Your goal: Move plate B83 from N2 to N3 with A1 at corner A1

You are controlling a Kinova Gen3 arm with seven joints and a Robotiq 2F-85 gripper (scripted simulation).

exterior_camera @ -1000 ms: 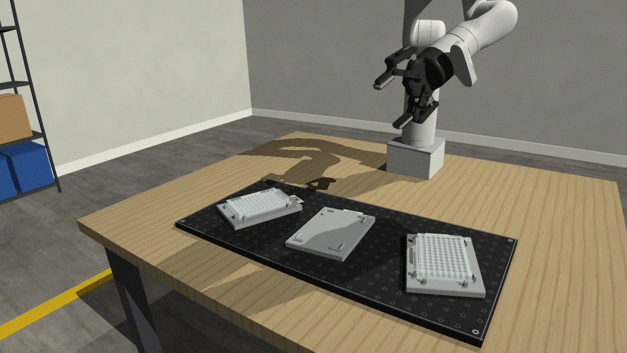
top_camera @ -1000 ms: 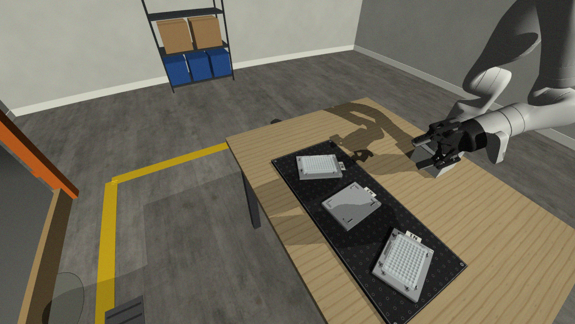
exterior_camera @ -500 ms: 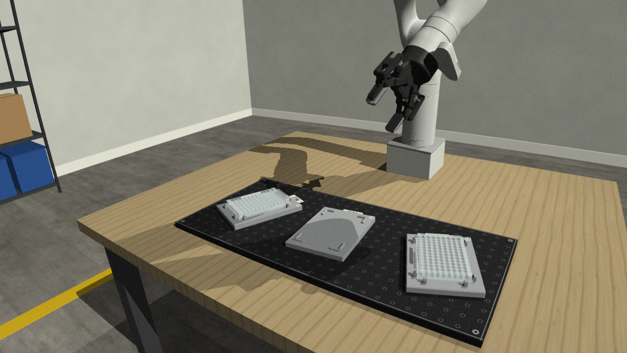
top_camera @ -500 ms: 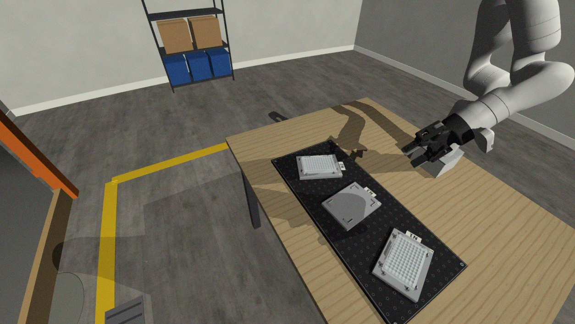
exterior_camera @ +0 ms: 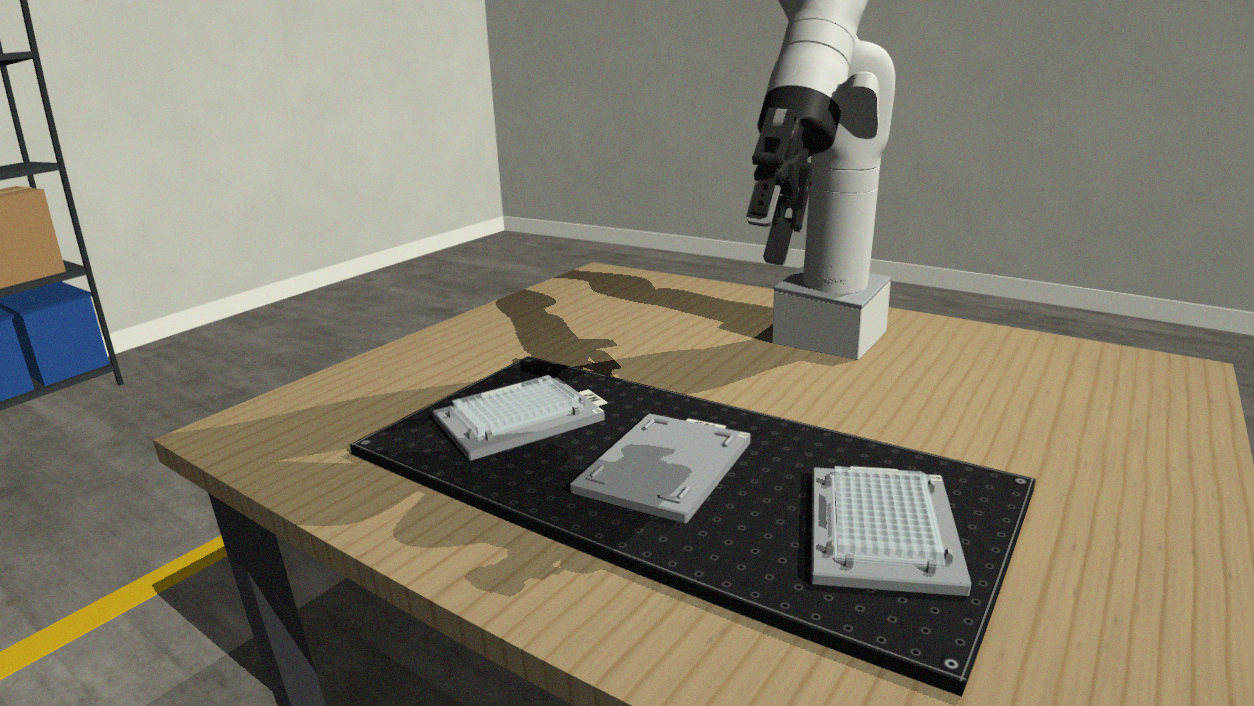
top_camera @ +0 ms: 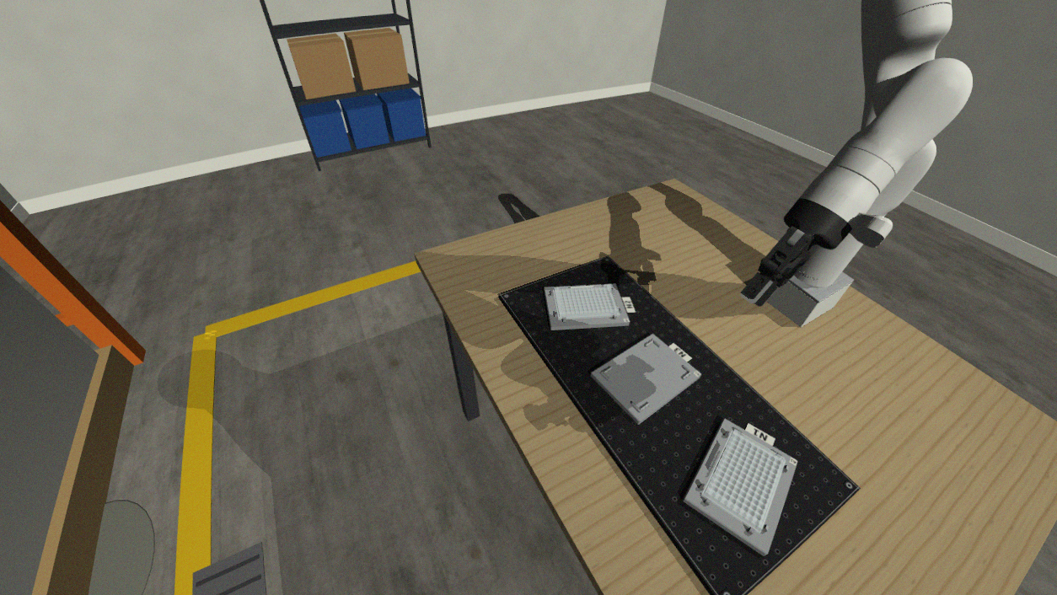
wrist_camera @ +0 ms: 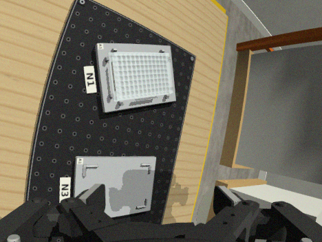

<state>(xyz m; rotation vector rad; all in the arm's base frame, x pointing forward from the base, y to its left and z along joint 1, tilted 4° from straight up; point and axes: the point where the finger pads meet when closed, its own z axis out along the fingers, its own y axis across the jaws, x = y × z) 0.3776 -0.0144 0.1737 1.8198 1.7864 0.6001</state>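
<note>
The nest N2 lies 280 mm to the right of my hand, 220 mm below it and 20 mm ahead of it. From my hand the other things lie so: A1 mark (210 mm below, 20 mm to the right, 10 mm behind); then N3 label (220 mm below, 70 mm to the right, 30 mm behind); then nest N3 (220 mm below, 80 mm to the right, 60 mm ahead).
</note>
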